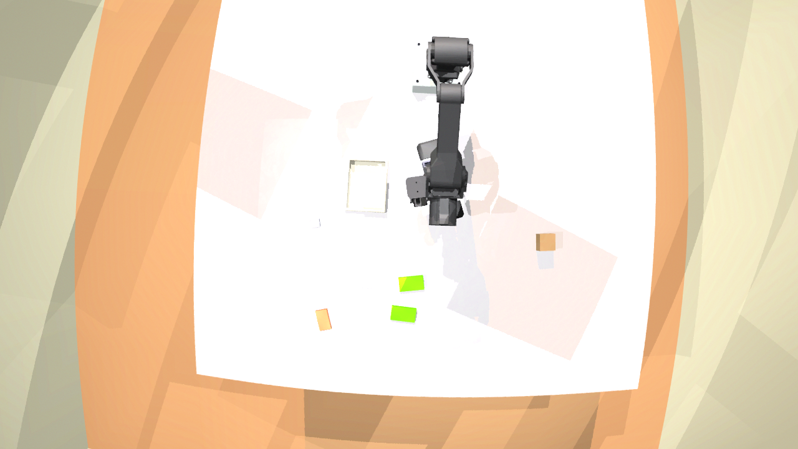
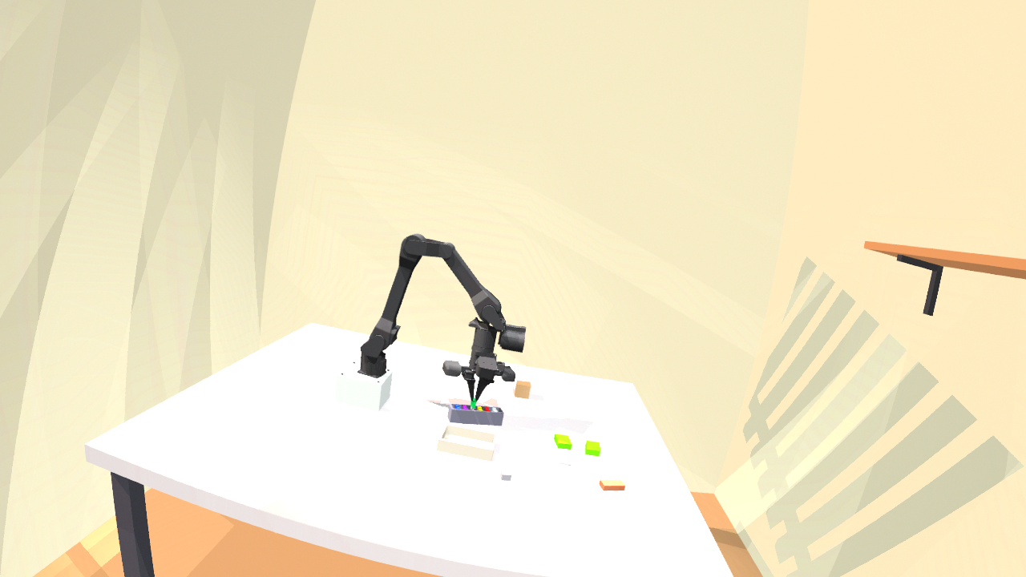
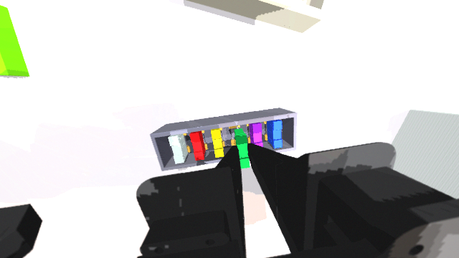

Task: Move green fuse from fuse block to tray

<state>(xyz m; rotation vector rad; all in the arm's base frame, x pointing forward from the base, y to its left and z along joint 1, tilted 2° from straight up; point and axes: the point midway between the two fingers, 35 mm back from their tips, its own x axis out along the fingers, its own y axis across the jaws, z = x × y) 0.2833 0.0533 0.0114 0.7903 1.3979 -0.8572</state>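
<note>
The pale tray is 170 mm to the right of my gripper tip, 60 mm below it and 40 mm ahead of it. Round my gripper tip: green fuse (10 mm below).
</note>
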